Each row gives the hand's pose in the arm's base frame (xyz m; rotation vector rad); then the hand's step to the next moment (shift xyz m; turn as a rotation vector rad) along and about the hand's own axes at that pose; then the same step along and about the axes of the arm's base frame.
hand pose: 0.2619 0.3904 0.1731 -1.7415 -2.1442 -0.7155
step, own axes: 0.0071 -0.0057 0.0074 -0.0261 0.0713 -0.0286
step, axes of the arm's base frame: -0.0065 0.0090 -0.0037 0.0726 -0.0266 0.0245
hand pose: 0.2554 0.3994 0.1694 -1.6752 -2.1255 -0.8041
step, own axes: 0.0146 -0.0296 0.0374 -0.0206 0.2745 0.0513
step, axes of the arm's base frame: -0.0288 0.0294 -0.0282 0.2738 0.0575 0.0115
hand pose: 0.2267 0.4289 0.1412 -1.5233 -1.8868 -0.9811
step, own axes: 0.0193 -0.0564 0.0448 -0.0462 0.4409 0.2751
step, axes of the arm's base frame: -0.0572 0.0412 -0.0241 0.4516 0.2381 -0.1077
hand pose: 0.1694 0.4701 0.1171 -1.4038 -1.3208 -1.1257
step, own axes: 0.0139 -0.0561 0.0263 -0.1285 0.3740 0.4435
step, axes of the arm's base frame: -0.0545 0.0313 0.0091 0.3903 0.3894 -0.2216
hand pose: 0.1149 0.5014 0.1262 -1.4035 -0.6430 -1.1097
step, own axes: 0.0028 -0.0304 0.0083 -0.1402 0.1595 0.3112
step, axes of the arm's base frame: -0.0236 0.0126 0.0168 0.1631 0.3021 -0.1551
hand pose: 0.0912 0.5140 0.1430 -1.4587 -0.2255 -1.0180
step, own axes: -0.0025 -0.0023 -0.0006 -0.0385 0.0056 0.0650
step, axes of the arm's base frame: -0.0033 0.0010 -0.0002 0.0099 0.0726 -0.0191
